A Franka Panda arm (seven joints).
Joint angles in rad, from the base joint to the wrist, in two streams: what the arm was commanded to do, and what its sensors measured. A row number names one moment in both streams.
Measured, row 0: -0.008, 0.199, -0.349, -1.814, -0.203, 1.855, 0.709
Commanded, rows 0 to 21: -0.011, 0.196, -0.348, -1.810, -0.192, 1.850, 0.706; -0.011, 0.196, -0.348, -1.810, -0.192, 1.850, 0.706; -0.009, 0.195, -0.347, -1.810, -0.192, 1.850, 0.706; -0.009, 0.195, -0.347, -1.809, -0.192, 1.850, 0.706; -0.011, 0.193, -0.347, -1.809, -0.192, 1.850, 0.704; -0.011, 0.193, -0.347, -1.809, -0.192, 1.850, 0.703; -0.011, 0.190, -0.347, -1.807, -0.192, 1.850, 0.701; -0.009, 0.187, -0.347, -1.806, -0.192, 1.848, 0.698; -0.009, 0.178, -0.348, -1.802, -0.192, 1.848, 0.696; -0.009, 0.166, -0.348, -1.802, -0.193, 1.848, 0.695; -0.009, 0.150, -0.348, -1.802, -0.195, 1.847, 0.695; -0.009, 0.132, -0.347, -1.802, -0.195, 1.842, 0.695; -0.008, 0.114, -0.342, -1.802, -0.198, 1.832, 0.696; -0.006, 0.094, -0.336, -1.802, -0.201, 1.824, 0.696; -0.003, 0.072, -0.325, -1.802, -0.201, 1.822, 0.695; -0.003, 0.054, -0.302, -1.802, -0.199, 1.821, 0.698; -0.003, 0.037, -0.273, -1.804, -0.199, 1.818, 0.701; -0.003, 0.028, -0.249, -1.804, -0.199, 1.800, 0.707; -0.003, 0.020, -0.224, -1.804, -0.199, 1.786, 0.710; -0.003, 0.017, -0.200, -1.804, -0.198, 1.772, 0.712; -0.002, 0.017, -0.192, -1.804, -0.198, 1.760, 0.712; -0.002, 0.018, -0.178, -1.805, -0.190, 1.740, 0.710
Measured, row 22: 0.000, 0.031, -0.230, -1.795, -0.203, 1.789, 0.706
